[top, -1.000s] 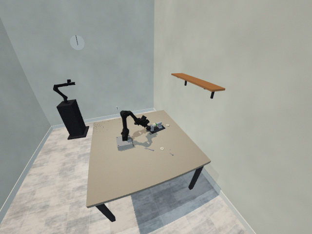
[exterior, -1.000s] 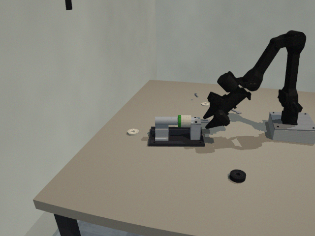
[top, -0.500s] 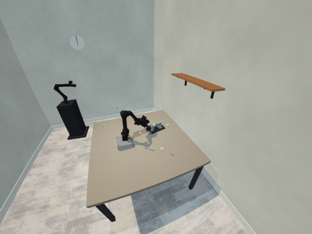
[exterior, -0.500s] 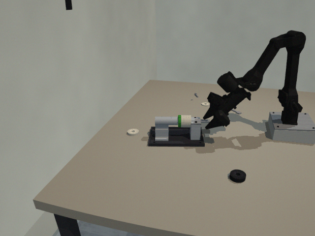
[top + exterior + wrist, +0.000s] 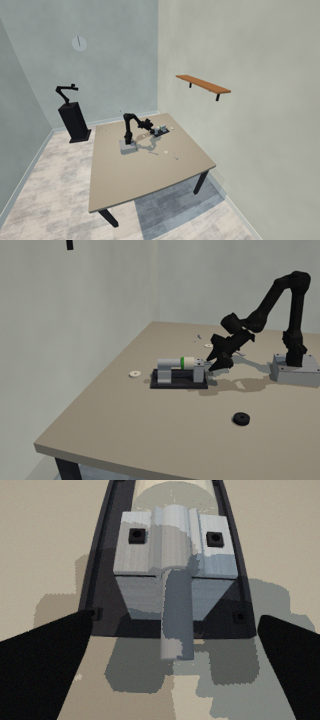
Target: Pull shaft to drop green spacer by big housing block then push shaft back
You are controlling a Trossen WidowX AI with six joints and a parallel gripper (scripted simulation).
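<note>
Right now the grey shaft is 80 mm ahead of my hand, 30 mm to the left of it and 10 mm below it. Also, from my hand: green spacer (120 mm ahead, 40 mm to the left, 10 mm below); then black ring (250 mm to the left, 150 mm behind, 80 mm below); then wrench (330 mm to the right, 90 mm below, 60 mm behind).
</note>
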